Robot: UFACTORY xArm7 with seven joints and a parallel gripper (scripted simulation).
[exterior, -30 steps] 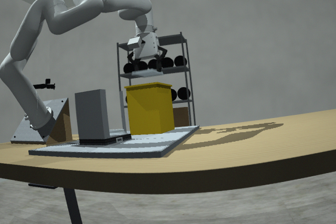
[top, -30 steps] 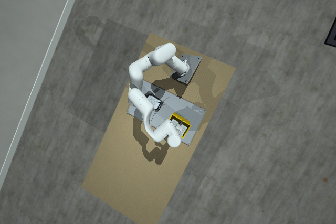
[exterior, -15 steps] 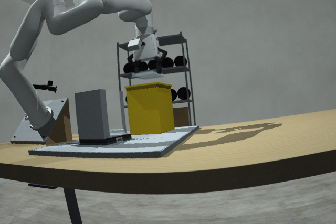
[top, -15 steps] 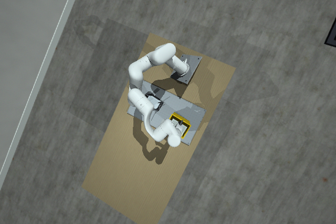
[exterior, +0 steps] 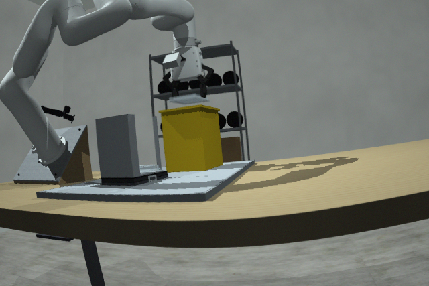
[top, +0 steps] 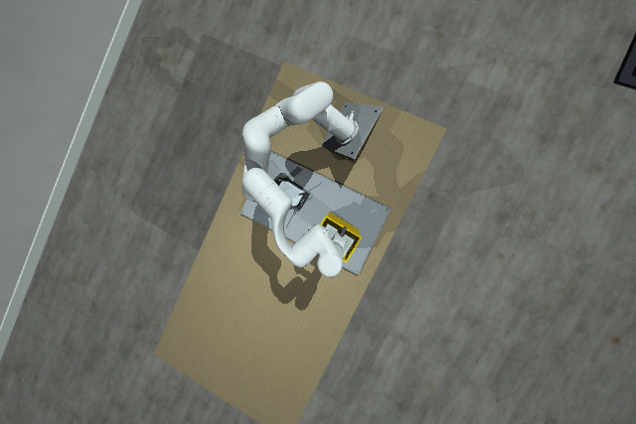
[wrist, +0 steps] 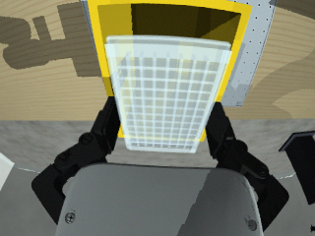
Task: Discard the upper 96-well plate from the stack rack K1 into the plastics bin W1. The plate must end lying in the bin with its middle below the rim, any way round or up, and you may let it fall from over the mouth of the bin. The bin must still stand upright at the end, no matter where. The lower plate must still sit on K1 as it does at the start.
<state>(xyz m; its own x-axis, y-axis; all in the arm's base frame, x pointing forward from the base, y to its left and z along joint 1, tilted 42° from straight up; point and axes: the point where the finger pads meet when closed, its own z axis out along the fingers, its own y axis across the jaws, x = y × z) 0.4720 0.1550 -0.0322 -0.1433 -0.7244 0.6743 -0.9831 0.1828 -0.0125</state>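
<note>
The yellow plastics bin W1 lies 130 mm below my hand. Also, from my hand: grey rack wall 370 mm to the right, 140 mm below, 100 mm behind.
</note>
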